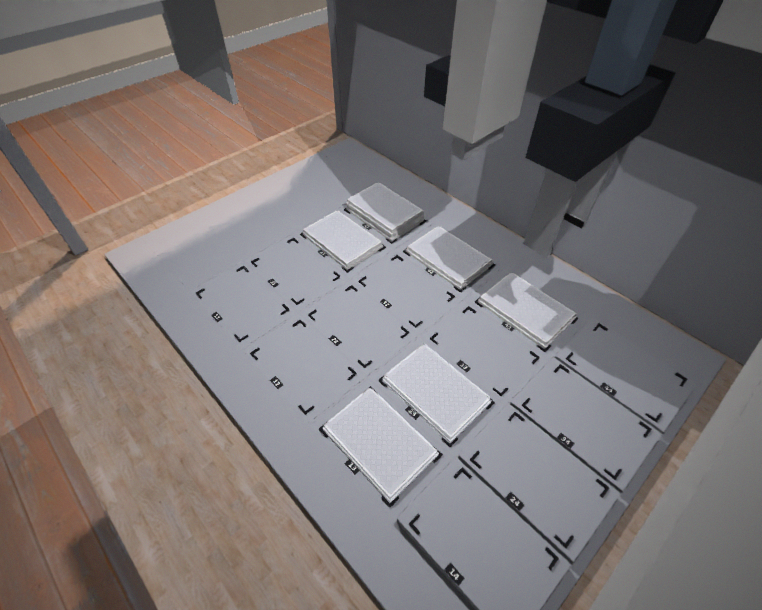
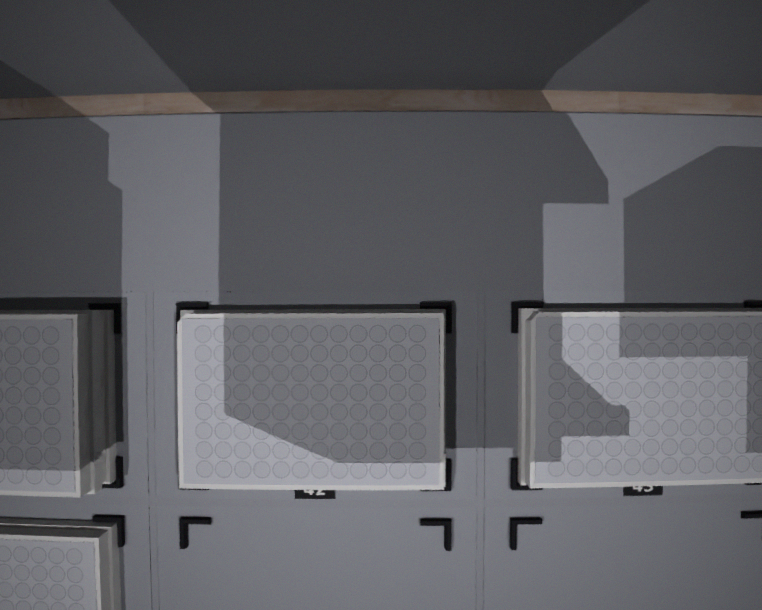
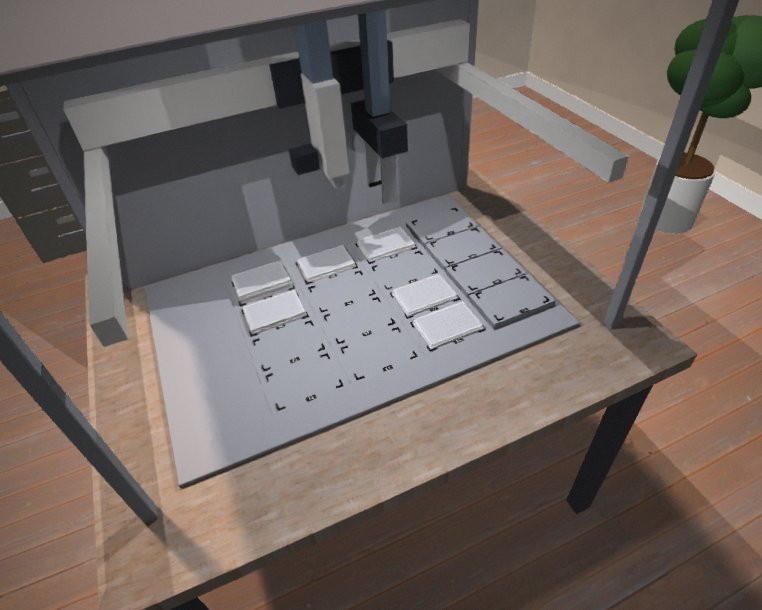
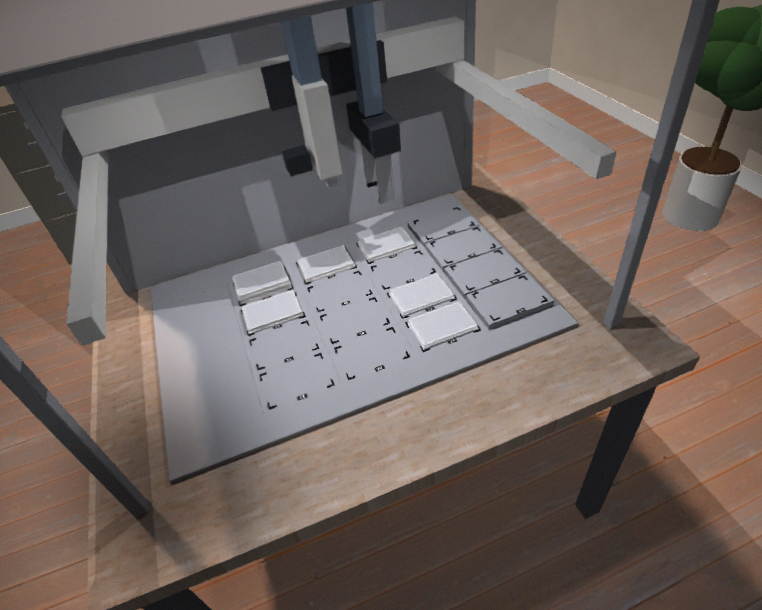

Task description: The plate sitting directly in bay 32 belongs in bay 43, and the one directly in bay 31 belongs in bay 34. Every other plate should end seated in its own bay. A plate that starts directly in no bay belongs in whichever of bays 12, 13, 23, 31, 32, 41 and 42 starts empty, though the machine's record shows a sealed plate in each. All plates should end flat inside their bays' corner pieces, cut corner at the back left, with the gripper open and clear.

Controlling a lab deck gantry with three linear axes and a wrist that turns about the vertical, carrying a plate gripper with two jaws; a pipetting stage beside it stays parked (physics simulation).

Scene:
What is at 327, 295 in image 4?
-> A bay 32.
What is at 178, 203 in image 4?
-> A back wall.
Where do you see a bay 34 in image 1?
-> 608, 436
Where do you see a bay 44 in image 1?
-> At 644, 384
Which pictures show the gripper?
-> Image 1, image 3 and image 4 only.

